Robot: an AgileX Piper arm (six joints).
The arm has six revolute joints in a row. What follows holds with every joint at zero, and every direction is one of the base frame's. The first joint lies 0.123 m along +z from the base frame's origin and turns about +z. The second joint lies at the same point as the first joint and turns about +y. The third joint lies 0.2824 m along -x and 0.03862 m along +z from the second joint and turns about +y. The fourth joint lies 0.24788 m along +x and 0.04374 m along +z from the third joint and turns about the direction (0.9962, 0, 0.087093). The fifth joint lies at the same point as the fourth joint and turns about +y. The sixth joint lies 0.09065 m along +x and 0.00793 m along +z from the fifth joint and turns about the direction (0.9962, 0, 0.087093). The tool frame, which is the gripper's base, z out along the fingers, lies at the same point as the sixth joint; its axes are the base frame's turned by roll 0, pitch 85.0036 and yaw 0 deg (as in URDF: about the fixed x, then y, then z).
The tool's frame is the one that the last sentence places.
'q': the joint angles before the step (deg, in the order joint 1, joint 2, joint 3, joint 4, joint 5, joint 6). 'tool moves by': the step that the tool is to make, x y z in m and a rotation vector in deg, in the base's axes. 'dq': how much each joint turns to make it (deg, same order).
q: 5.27 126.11 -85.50 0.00 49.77 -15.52
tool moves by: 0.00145 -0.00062 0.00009 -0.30 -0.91 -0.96
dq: 0.00 0.00 0.00 -0.62 -0.88 1.33
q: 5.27 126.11 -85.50 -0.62 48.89 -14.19
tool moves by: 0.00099 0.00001 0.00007 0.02 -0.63 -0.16
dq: 0.00 0.00 0.00 -0.08 -0.63 0.21
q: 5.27 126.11 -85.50 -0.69 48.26 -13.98
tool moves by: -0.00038 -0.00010 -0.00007 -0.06 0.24 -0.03
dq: 0.00 0.00 0.00 -0.05 0.24 0.06
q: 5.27 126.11 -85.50 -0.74 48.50 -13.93
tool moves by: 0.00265 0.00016 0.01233 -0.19 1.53 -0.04
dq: 0.00 -0.34 -2.62 -0.02 4.50 0.00
